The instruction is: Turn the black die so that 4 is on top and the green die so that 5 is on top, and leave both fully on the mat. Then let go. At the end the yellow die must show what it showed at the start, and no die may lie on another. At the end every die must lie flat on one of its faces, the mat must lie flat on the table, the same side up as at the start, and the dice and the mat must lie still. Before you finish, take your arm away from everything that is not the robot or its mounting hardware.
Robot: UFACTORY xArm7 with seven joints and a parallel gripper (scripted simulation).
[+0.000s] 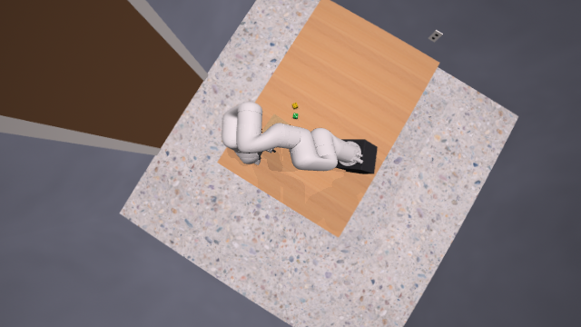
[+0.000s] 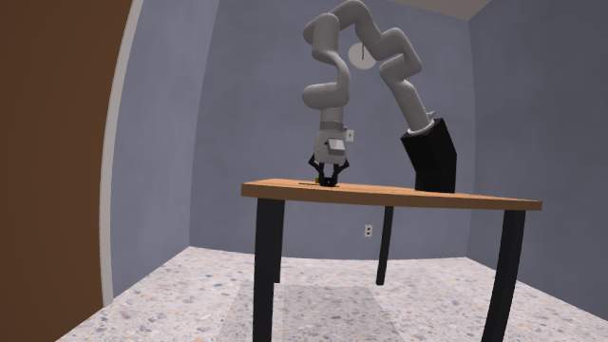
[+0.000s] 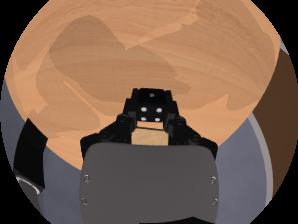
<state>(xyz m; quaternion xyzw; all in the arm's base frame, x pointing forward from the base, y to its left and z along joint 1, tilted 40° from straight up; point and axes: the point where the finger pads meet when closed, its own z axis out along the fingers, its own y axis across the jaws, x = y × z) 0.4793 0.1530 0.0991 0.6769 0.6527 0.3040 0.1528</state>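
My gripper is now 10 mm above the black die. The rest, counted from my hand: yellow die: 10 mm behind, 320 mm to the right, 10 mm below; tan mat: 10 mm ahead, 140 mm to the right, 20 mm below; green die: 50 mm behind, 270 mm to the right, 10 mm below.
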